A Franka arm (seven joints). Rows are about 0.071 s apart.
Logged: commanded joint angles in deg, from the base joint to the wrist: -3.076 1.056 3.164 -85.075 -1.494 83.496 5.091; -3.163 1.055 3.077 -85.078 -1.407 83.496 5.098; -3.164 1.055 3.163 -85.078 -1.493 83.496 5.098; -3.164 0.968 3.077 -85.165 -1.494 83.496 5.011; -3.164 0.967 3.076 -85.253 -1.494 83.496 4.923; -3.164 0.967 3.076 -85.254 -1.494 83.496 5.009; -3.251 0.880 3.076 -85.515 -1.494 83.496 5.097; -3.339 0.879 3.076 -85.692 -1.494 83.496 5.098; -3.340 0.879 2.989 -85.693 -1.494 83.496 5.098; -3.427 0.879 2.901 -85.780 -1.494 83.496 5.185; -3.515 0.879 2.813 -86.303 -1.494 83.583 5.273; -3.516 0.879 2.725 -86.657 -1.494 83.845 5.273; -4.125 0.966 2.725 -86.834 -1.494 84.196 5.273; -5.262 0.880 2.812 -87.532 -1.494 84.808 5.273; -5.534 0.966 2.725 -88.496 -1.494 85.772 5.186; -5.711 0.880 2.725 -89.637 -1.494 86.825 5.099; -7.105 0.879 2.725 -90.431 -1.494 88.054 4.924
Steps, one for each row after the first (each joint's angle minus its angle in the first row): -0.087 -0.001 -0.087 -0.003 0.087 0.000 0.007; -0.088 -0.001 -0.001 -0.003 0.001 0.000 0.007; -0.088 -0.088 -0.087 -0.090 0.000 0.000 -0.080; -0.088 -0.089 -0.088 -0.178 0.000 0.000 -0.168; -0.088 -0.089 -0.088 -0.179 0.000 0.000 -0.082; -0.175 -0.176 -0.088 -0.440 0.000 0.000 0.006; -0.263 -0.177 -0.088 -0.617 0.000 0.000 0.007; -0.264 -0.177 -0.175 -0.618 0.000 0.000 0.007; -0.351 -0.177 -0.263 -0.705 0.000 0.000 0.094; -0.439 -0.177 -0.351 -1.228 0.000 0.087 0.182; -0.440 -0.177 -0.439 -1.582 0.000 0.349 0.182; -1.049 -0.090 -0.439 -1.759 0.000 0.700 0.182; -2.186 -0.176 -0.352 -2.457 0.000 1.312 0.182; -2.458 -0.090 -0.439 -3.421 0.000 2.276 0.095; -2.635 -0.176 -0.439 -4.562 0.000 3.329 0.008; -4.029 -0.177 -0.439 -5.356 0.000 4.558 -0.167
